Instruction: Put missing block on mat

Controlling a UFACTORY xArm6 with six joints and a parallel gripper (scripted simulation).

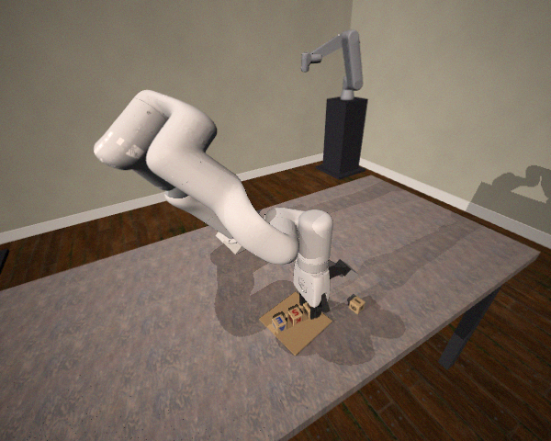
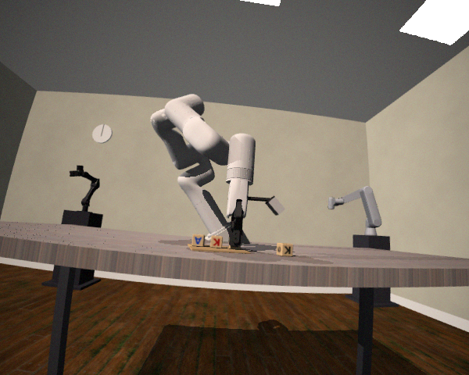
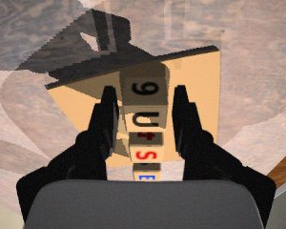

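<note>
My hand is 1 cm above the block. The rest, counted from my hand: tan mat (5 cm to the right, 3 cm below).
</note>
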